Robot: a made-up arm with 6 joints.
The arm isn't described. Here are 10 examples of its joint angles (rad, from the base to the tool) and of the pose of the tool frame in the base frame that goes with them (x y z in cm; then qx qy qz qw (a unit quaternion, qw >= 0)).
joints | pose
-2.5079 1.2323 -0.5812 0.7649 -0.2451 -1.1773 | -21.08 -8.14 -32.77 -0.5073 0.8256 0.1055 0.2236
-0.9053 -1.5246 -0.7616 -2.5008 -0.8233 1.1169 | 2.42 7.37 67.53 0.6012 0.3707 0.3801 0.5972
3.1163 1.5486 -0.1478 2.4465 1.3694 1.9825 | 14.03 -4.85 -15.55 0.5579 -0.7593 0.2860 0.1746
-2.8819 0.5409 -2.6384 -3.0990 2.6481 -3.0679 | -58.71 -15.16 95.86 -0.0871 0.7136 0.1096 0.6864
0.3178 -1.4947 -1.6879 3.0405 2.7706 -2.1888 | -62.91 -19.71 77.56 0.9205 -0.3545 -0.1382 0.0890
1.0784 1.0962 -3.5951 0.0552 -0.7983 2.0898 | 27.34 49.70 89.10 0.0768 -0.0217 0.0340 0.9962
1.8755 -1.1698 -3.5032 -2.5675 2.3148 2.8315 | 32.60 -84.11 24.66 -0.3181 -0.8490 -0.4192 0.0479
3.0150 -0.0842 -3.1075 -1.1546 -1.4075 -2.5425 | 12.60 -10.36 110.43 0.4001 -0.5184 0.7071 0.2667
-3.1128 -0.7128 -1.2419 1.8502 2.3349 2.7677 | -20.29 -10.94 90.92 0.4923 0.5431 -0.0031 0.6802
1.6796 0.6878 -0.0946 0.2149 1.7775 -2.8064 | -2.44 3.27 -2.01 0.1631 -0.3479 0.7469 0.5426
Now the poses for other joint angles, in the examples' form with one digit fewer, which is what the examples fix.
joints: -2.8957 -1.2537 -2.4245 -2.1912 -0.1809 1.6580
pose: 75.3 12.1 88.8 -0.015 0.224 -0.159 0.961
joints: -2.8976 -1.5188 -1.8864 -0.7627 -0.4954 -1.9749
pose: 75.9 11.8 80.3 -0.289 0.192 -0.896 0.277
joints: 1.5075 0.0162 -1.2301 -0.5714 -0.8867 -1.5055
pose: -1.6 66.6 63.6 -0.247 0.494 0.832 0.045
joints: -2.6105 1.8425 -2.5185 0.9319 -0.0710 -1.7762
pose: -81.2 -40.9 -37.8 0.587 -0.729 -0.081 0.343
